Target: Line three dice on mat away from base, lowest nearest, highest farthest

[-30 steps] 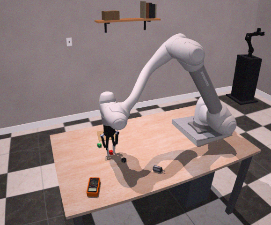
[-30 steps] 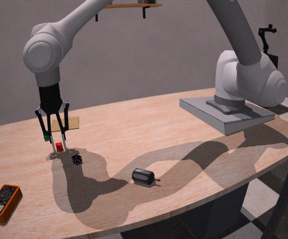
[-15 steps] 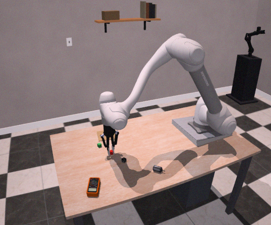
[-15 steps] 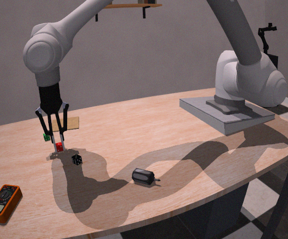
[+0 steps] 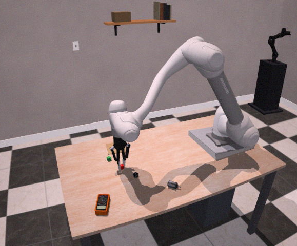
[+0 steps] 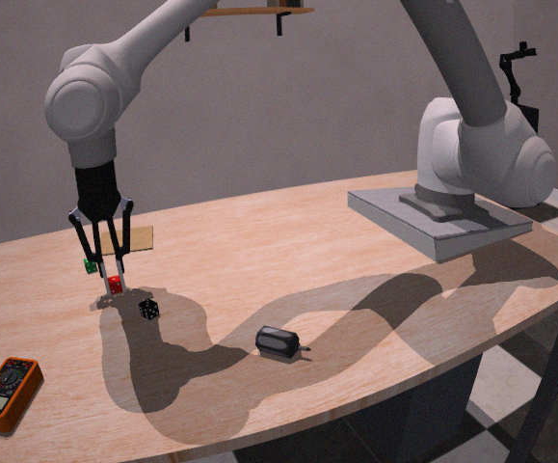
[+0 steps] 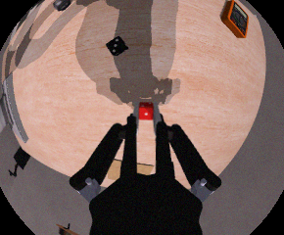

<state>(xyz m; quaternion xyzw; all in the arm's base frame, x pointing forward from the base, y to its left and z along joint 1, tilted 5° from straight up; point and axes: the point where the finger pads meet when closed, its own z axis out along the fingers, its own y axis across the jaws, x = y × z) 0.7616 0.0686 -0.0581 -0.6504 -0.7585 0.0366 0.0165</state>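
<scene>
The tan mat is 240 mm to the right of my hand, 30 mm below it and 20 mm behind it. Round my hand: black die 110 mm to the left, 70 mm behind, 20 mm below; then red die 20 mm below; then green die 110 mm to the right, 60 mm ahead, 20 mm below.
</scene>
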